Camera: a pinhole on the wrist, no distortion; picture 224 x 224 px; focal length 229.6 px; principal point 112.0 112.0 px. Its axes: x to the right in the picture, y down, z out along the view. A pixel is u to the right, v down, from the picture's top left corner.
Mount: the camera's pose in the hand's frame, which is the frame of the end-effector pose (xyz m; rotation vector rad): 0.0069 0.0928 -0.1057 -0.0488 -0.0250 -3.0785
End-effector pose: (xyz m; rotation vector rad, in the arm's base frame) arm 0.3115 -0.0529 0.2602 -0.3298 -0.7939 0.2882
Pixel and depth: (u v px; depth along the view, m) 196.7 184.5 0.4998
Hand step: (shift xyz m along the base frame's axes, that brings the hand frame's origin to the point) -0.3875 -0.0457 0.1922
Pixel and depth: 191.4 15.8 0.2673
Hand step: -0.2015 0.1831 -0.0276
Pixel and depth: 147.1 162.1 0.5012
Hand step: -0.3228 0.0428 0.2361
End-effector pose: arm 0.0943 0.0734 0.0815 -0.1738 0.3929 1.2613
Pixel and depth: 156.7 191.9 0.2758
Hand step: 0.0268 0.0298 0.1714
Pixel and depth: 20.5 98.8 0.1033
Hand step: -0.0859 0.0751 -0.0140
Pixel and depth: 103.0 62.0 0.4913
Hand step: -0.1163 0.2244 0.3575
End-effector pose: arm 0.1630 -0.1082 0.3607 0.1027 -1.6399 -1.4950
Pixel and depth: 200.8 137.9 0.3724
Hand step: -0.0762 0.2921 0.0075
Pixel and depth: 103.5 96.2 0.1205
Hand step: 0.0317 0.0302 0.0959
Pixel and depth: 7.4 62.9 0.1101
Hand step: 0.0213 -0.0003 0.1332
